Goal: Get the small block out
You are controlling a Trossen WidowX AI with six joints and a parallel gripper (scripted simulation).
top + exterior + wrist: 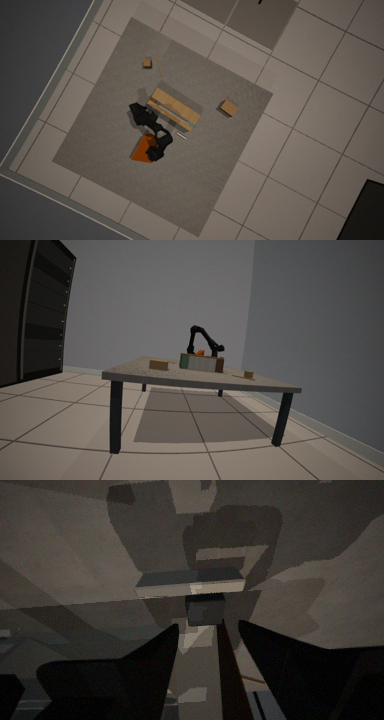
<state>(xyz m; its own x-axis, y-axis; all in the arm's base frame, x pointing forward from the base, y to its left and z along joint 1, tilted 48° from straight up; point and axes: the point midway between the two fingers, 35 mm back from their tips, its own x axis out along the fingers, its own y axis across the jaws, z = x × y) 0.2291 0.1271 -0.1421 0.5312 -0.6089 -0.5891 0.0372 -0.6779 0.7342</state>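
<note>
Now: the small dark block 2 cm below my gripper tip and 1 cm behind it. Also, from my gripper tip: thin wooden stick: 34 cm ahead, 16 cm to the left, 3 cm below; then clear-fronted box: 16 cm to the right, 7 cm ahead, 3 cm above; then small tan cube: 29 cm ahead, 23 cm to the left, 1 cm below.
</note>
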